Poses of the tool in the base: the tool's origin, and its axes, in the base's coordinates. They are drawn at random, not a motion.
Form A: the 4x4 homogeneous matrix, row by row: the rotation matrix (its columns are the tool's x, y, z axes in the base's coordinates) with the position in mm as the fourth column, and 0 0 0 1 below. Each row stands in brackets.
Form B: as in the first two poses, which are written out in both.
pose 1, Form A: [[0.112 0.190 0.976 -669], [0.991 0.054 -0.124 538], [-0.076 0.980 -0.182 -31], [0 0 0 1]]
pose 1, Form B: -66.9 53.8 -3.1; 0.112 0.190 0.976; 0.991 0.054 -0.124; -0.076 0.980 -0.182
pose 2, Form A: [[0.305 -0.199 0.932 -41], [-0.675 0.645 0.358 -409], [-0.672 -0.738 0.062 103], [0 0 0 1]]
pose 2, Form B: -4.1 -40.9 10.3; 0.305 -0.199 0.932; -0.675 0.645 0.358; -0.672 -0.738 0.062
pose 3, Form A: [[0.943 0.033 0.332 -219], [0.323 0.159 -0.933 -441], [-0.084 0.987 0.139 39], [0 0 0 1]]
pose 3, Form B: -21.9 -44.1 3.9; 0.943 0.033 0.332; 0.323 0.159 -0.933; -0.084 0.987 0.139
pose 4, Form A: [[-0.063 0.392 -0.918 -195], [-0.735 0.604 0.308 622], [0.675 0.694 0.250 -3], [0 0 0 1]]
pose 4, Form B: -19.5 62.2 -0.3; -0.063 0.392 -0.918; -0.735 0.604 0.308; 0.675 0.694 0.250
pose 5, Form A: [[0.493 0.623 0.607 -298], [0.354 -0.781 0.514 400], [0.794 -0.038 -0.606 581], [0 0 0 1]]
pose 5, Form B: -29.8 40.0 58.1; 0.493 0.623 0.607; 0.354 -0.781 0.514; 0.794 -0.038 -0.606
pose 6, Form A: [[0.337 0.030 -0.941 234], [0.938 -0.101 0.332 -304], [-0.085 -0.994 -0.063 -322], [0 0 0 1]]
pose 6, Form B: 23.4 -30.4 -32.2; 0.337 0.030 -0.941; 0.938 -0.101 0.332; -0.085 -0.994 -0.063
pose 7, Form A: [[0.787 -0.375 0.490 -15], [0.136 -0.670 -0.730 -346], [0.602 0.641 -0.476 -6], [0 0 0 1]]
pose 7, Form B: -1.5 -34.6 -0.6; 0.787 -0.375 0.490; 0.136 -0.670 -0.730; 0.602 0.641 -0.476
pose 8, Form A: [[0.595 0.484 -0.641 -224], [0.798 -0.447 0.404 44], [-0.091 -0.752 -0.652 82], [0 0 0 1]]
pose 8, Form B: -22.4 4.4 8.2; 0.595 0.484 -0.641; 0.798 -0.447 0.404; -0.091 -0.752 -0.652
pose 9, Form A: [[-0.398 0.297 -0.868 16], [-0.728 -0.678 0.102 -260], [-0.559 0.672 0.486 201], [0 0 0 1]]
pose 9, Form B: 1.6 -26.0 20.1; -0.398 0.297 -0.868; -0.728 -0.678 0.102; -0.559 0.672 0.486
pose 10, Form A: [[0.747 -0.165 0.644 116], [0.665 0.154 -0.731 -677], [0.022 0.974 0.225 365], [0 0 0 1]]
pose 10, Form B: 11.6 -67.7 36.5; 0.747 -0.165 0.644; 0.665 0.154 -0.731; 0.022 0.974 0.225
